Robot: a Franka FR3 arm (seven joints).
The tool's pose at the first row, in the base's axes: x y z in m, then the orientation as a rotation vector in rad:
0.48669, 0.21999, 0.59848, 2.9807, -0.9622, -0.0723
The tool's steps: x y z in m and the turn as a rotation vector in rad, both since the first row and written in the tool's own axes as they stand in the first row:
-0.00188, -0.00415, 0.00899, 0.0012, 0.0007, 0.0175
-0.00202, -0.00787, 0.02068, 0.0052, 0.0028, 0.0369
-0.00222, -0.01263, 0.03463, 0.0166, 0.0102, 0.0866
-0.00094, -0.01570, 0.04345, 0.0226, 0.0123, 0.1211
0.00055, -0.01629, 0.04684, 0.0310, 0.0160, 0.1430
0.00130, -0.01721, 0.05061, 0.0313, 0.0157, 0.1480
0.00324, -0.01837, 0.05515, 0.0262, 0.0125, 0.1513
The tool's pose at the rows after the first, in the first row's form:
0.48717, 0.22451, 0.58948, 2.9727, -0.9884, -0.0706
0.48869, 0.22768, 0.57773, 2.9656, -1.0182, -0.0654
0.49066, 0.23174, 0.56370, -2.9427, 1.0931, 0.0486
0.49308, 0.23354, 0.55477, -2.9195, 1.1423, 0.0422
0.49447, 0.23317, 0.55130, -2.9009, 1.1720, 0.0324
0.49544, 0.23350, 0.54749, -2.8977, 1.1792, 0.0326
0.49748, 0.23333, 0.54285, -2.8994, 1.1853, 0.0399

